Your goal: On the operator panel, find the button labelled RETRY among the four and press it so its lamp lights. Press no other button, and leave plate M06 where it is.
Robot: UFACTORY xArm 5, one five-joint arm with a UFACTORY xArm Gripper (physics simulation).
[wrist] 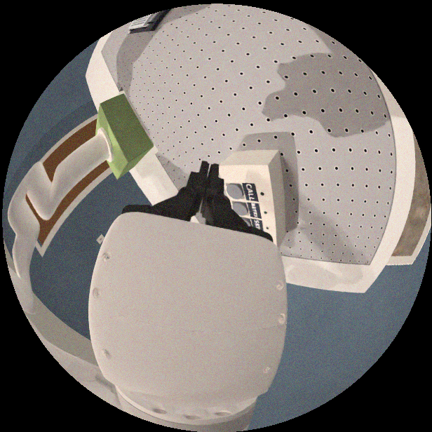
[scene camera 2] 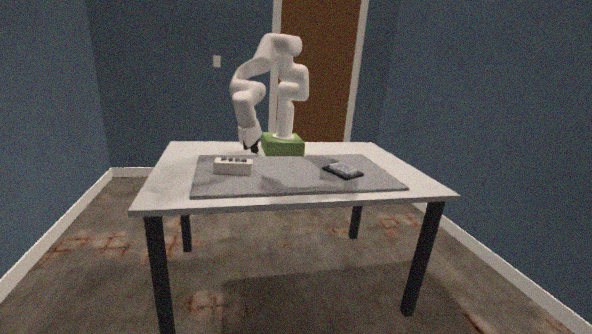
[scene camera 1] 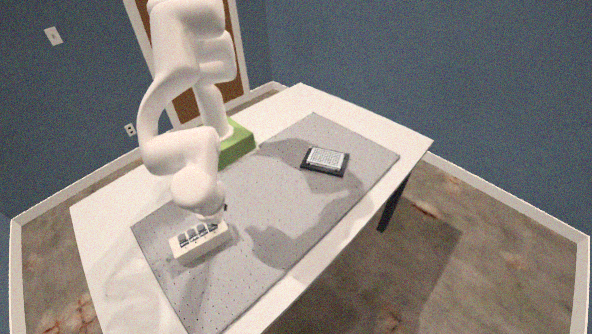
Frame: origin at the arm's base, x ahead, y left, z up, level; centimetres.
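Where they show: gripper, between the fingertips: (scene camera 2: 255,151); arm's base, origin of its link: (scene camera 2: 283,137) (scene camera 1: 218,133).
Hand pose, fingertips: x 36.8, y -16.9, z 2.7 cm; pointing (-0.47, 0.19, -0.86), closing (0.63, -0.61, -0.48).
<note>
Each offset is from my fingertips to the centre of the thing. Level surfaces: height alone.
The cream operator panel {dx +0.3, dy -9.5, dz -6.8 cm} (scene camera 1: 204,249) (scene camera 2: 233,169) (wrist: 246,173) has a row of four grey buttons. In the wrist view the CALL button (wrist: 235,191) is at the end nearest the fingertips, and the button labelled RETRY (wrist: 240,208) is beside it. A third button, its label starting SK, is partly covered by the gripper, and the fourth is hidden. The visible lamp dots look dark. My gripper (scene camera 2: 251,149) (wrist: 206,174) is shut and empty, beside the CALL end, apart from the buttons. A white plate {dx -0.3, dy +42.3, dz -7.7 cm} (scene camera 1: 326,158) (scene camera 2: 344,168) (wrist: 143,21) sits in a black holder; its label is unreadable.
The panel and holder stand on a grey perforated mat {dz -9.6 cm} (scene camera 1: 280,200) (scene camera 2: 295,186) (wrist: 215,75) on a white table {dz -10.9 cm} (scene camera 1: 345,110) (scene camera 2: 167,175). The green arm base (scene camera 1: 240,145) (scene camera 2: 284,146) (wrist: 125,132) stands at the table's back, behind the mat.
</note>
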